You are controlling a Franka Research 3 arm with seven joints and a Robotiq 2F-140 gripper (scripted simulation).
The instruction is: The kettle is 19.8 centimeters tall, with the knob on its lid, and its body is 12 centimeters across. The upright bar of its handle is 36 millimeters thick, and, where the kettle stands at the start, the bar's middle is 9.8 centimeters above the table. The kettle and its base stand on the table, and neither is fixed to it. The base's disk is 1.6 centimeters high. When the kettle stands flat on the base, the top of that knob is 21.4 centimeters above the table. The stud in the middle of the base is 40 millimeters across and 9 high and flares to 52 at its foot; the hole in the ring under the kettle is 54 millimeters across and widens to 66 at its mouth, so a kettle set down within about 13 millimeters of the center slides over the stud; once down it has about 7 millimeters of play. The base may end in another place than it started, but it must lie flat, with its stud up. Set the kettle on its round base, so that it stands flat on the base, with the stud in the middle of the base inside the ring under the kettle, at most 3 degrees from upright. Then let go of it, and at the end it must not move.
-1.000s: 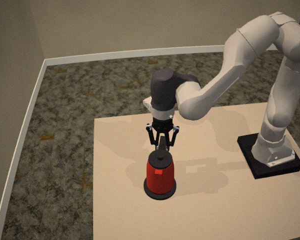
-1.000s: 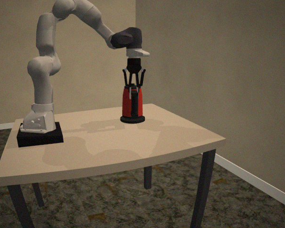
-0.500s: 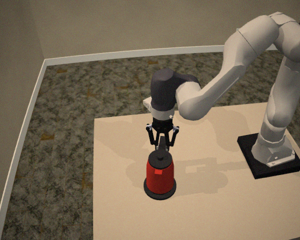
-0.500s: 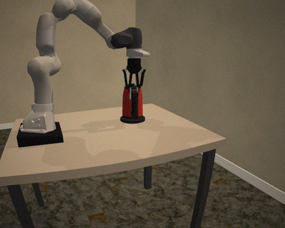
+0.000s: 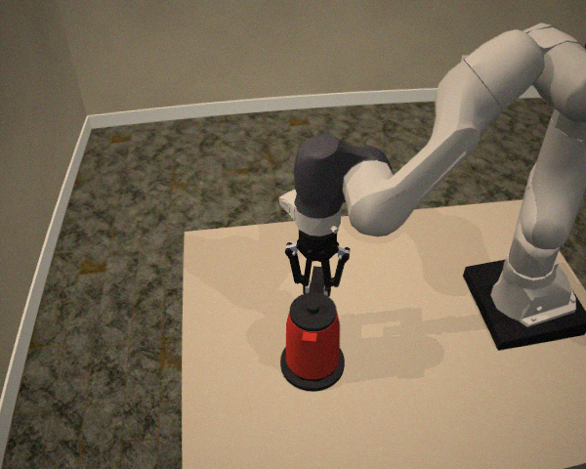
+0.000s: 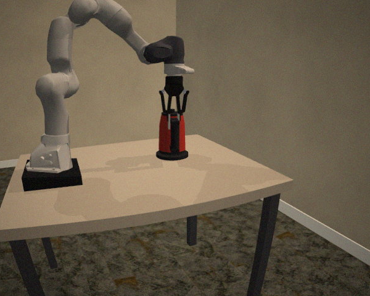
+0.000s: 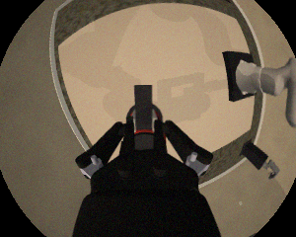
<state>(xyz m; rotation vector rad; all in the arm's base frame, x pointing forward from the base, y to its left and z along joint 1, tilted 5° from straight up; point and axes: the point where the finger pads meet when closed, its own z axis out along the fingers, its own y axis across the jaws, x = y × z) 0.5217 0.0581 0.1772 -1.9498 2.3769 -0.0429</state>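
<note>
The red kettle lies 10 mm ahead of my hand, 30 mm to the left of it and 60 mm below it. The rest, counted from my hand: round kettle base 10 mm ahead, 70 mm to the left, 160 mm below.
</note>
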